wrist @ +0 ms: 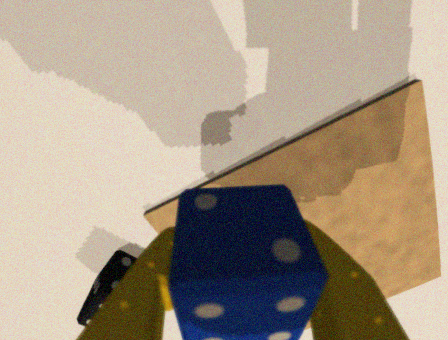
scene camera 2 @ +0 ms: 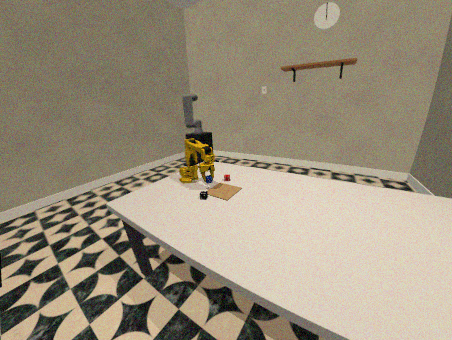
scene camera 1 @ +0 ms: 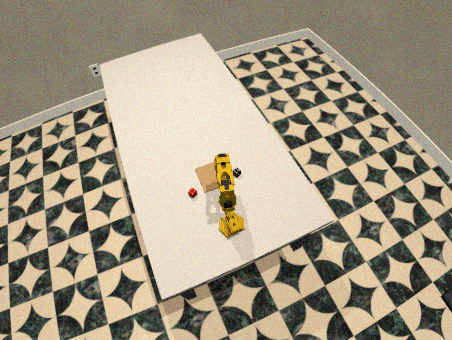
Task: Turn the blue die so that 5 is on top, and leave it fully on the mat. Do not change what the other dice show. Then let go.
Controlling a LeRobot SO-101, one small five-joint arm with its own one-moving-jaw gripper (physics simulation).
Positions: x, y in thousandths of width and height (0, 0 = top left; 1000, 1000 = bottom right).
Observation:
In view: a tan mat (wrist: 816, 525), a black die (wrist: 269, 772) and a blue die (wrist: 544, 751).

